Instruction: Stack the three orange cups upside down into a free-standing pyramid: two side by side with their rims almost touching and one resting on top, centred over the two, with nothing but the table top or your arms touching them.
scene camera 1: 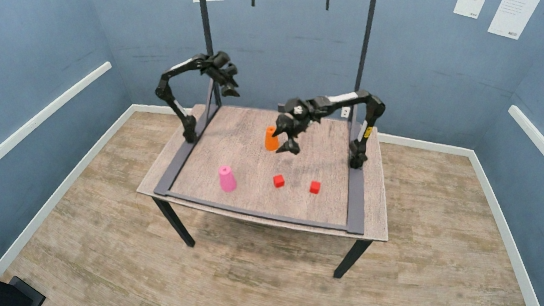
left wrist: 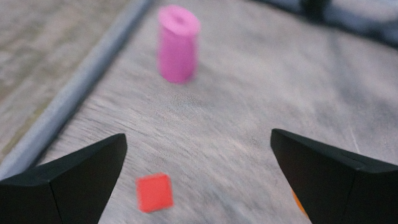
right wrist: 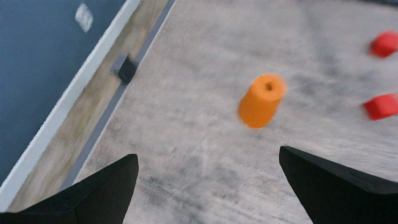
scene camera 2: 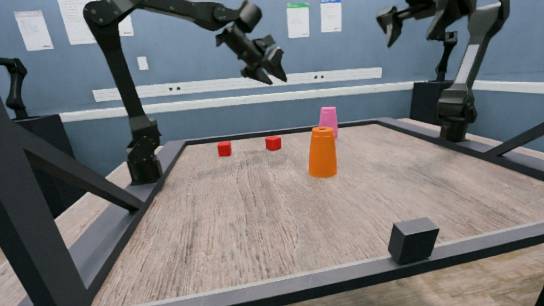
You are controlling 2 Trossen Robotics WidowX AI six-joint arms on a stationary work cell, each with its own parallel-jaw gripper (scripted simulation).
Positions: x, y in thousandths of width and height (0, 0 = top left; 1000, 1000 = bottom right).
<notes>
In view: my left gripper (scene camera 2: 516, 273), my right gripper (scene camera 2: 745, 139) and a pink cup (left wrist: 436, 172).
My left gripper shows as well in scene camera 1 (scene camera 1: 503, 469) and in the left wrist view (left wrist: 501, 618). My right gripper shows as well in the right wrist view (right wrist: 526, 703).
</notes>
